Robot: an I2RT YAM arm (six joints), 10 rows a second.
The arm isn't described. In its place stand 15 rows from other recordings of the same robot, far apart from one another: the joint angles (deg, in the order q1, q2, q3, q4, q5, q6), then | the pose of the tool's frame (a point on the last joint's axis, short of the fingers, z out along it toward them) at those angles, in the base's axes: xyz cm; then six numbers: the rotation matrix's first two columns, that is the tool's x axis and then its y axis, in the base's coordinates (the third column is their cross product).
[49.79, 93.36, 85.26, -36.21, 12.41, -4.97] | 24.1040, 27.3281, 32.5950, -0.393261, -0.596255, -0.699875, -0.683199, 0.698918, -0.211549
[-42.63, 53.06, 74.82, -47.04, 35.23, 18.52] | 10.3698, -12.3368, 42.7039, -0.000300, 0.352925, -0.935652, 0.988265, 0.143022, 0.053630
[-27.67, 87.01, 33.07, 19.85, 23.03, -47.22] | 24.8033, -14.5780, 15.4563, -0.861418, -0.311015, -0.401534, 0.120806, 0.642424, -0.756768
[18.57, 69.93, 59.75, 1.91, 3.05, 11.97] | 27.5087, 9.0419, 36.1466, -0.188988, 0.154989, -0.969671, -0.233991, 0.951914, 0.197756
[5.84, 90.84, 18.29, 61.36, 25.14, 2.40] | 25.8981, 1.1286, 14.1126, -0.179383, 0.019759, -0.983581, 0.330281, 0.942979, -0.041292
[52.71, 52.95, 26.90, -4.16, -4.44, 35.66] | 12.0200, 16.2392, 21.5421, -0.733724, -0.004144, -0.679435, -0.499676, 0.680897, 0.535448
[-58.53, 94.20, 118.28, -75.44, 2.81, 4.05] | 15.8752, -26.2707, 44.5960, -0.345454, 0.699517, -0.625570, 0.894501, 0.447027, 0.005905
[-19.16, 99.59, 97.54, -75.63, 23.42, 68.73] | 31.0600, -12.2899, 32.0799, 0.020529, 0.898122, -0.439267, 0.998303, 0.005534, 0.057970
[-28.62, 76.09, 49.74, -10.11, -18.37, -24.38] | 25.9413, -12.8773, 25.0729, -0.570939, -0.134735, -0.809861, -0.003936, 0.986880, -0.161410
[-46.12, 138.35, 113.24, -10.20, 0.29, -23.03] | 38.3882, -39.9451, 17.5964, -0.651810, 0.113413, -0.749854, 0.509236, 0.798145, -0.321937
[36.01, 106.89, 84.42, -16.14, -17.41, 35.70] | 34.1894, 26.1660, 26.0545, -0.847646, 0.072263, -0.525618, -0.314603, 0.729270, 0.607610
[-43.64, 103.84, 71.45, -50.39, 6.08, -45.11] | 24.0504, -23.4559, 18.0729, -0.999696, -0.020123, -0.014255, -0.017529, 0.986438, -0.163197
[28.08, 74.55, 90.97, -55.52, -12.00, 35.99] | 21.9001, 12.5227, 42.6138, -0.804443, 0.222317, -0.550860, -0.160728, 0.811277, 0.562135
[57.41, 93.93, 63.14, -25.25, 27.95, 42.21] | 19.6209, 27.5944, 21.5549, -0.736192, -0.049743, -0.674942, -0.146668, 0.985321, 0.087360
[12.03, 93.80, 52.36, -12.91, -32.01, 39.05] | 31.0598, 8.5484, 17.5089, -0.918897, 0.350385, -0.181267, 0.128785, 0.700751, 0.701686
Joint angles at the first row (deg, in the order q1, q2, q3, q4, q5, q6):
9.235, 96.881, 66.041, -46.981, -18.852, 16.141
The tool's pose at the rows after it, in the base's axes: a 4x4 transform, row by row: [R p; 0 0 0 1], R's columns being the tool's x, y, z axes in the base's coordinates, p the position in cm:
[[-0.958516 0.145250 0.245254 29.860], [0.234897 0.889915 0.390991 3.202], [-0.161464 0.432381 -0.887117 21.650], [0 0 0 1]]
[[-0.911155 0.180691 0.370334 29.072], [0.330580 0.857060 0.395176 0.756], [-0.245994 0.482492 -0.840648 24.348], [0 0 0 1]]
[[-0.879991 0.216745 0.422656 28.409], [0.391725 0.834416 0.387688 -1.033], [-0.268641 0.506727 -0.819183 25.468], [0 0 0 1]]
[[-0.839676 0.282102 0.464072 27.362], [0.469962 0.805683 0.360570 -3.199], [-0.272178 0.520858 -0.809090 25.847], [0 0 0 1]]
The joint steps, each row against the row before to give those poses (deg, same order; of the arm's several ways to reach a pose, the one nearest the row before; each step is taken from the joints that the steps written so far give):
-5.662, -6.098, -2.449, 1.049, -3.169, 2.360
-4.916, -5.422, -0.021, 0.961, -1.792, 1.248
-3.782, -2.425, -0.021, -0.394, -1.268, 0.370
-4.765, -2.295, -1.268, -0.240, -0.699, 0.612

